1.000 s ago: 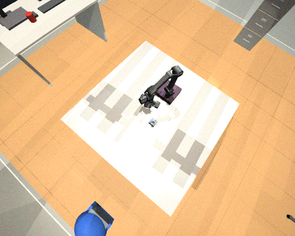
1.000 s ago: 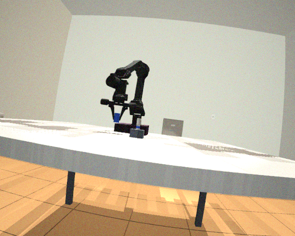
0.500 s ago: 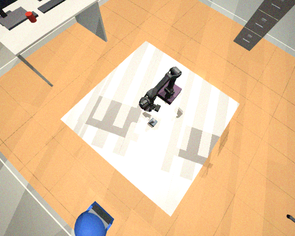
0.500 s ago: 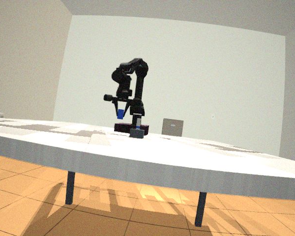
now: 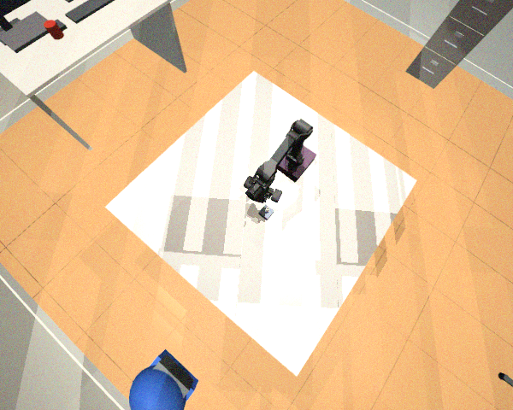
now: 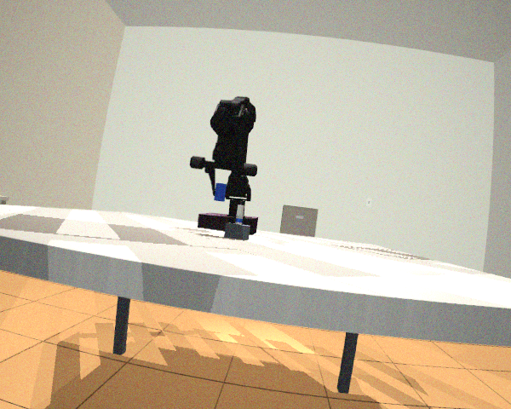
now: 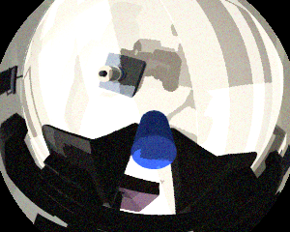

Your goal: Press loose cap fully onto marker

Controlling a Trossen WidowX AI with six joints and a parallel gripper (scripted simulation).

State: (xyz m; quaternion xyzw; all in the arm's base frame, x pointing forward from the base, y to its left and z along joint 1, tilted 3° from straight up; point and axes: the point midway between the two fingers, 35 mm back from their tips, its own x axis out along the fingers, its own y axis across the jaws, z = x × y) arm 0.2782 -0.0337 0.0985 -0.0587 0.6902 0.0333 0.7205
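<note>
Right now my gripper tip is 9 cm above the grey holder block, 6 cm to the right of it and 4 cm short of it. The rest, counted from my gripper tip: blue cap 1 cm above.
</note>
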